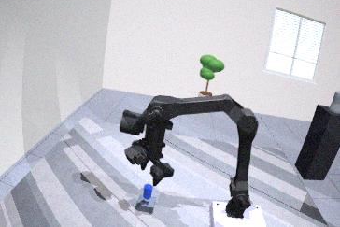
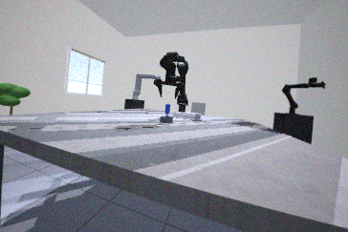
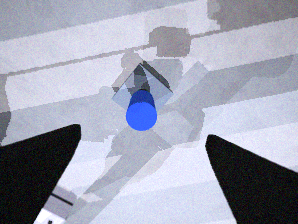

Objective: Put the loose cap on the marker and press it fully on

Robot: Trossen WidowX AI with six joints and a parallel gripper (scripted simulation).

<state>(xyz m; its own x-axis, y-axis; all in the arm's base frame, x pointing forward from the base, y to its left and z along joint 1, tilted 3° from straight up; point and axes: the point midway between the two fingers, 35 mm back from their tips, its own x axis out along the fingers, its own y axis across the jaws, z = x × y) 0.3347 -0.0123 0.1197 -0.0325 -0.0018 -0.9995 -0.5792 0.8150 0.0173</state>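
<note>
The blue cap lies 60 mm below my gripper tip. From my gripper tip the other things lie so: holder block 130 mm below.
</note>
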